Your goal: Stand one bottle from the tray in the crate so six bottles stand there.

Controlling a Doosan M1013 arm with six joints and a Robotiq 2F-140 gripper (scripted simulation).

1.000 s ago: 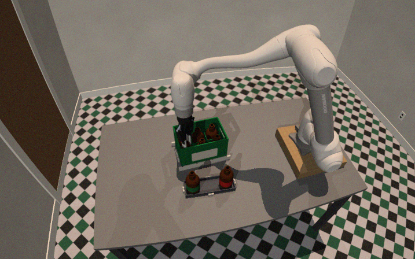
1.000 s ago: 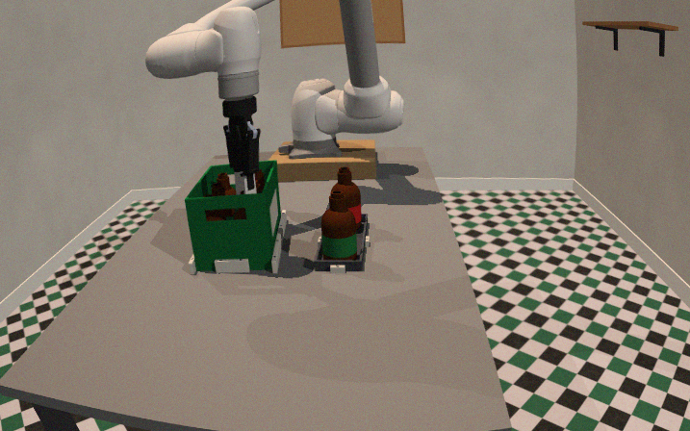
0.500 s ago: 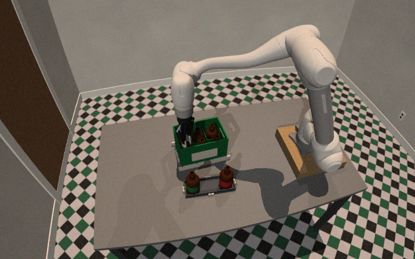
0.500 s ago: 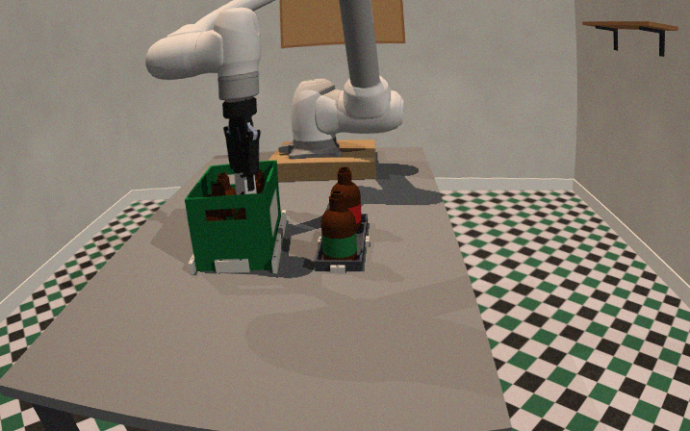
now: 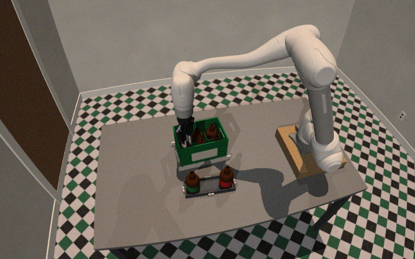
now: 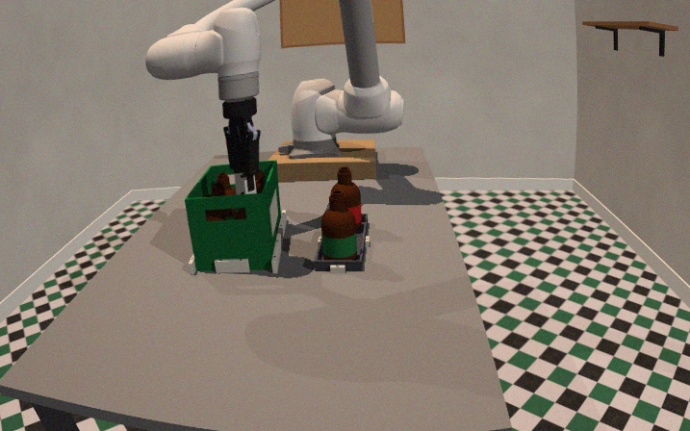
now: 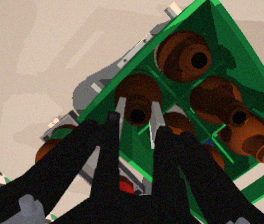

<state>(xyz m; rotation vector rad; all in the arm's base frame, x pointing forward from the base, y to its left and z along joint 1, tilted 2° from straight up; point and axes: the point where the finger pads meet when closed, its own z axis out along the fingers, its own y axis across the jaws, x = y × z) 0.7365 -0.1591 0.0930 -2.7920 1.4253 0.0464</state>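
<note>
My hand is 9 cm past the crate, 4 cm to the left of it and 9 cm above it. Also, from my hand: dark tray (6 cm behind, 21 cm to the left, 16 cm below).
</note>
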